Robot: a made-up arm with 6 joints.
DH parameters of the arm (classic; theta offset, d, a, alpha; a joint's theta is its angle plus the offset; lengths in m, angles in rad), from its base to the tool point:
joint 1: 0 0.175 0 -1.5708
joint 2: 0.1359 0 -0.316 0
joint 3: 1.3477 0 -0.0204 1.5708
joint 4: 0 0.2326 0 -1.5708
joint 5: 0 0 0 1.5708
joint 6: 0 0.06 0 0
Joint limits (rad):
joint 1: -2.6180..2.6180
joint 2: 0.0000..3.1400
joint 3: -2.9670..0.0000
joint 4: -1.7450..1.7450
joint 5: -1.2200..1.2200
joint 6: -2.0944..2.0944
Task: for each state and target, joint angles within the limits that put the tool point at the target. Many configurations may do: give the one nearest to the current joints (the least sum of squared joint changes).
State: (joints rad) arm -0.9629 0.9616 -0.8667 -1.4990 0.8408 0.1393
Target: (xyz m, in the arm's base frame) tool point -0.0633 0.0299 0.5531
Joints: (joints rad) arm -1.1091 0.5030 -1.1098 -1.5319 0.8083 0.1393
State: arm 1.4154 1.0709 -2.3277 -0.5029 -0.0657 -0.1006
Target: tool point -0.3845 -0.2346 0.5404
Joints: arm 0.5551 0.2454 -2.2048 -0.5168 -0.1107 -0.1006
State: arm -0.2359 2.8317 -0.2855 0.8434 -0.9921 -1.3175
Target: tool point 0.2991 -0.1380 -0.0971
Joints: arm -0.3313 3.0050 -1.1790 0.7359 -0.9696 -1.3175
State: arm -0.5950 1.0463 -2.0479 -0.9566 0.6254 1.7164
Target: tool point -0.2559 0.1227 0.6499
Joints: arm -0.5564 0.5402 -2.1542 -0.9718 0.6749 1.7164
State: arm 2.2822 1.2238 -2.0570 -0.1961 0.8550 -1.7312
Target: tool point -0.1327 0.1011 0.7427
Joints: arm 2.5173 1.5404 -2.5595 -0.1686 0.4586 -1.7312
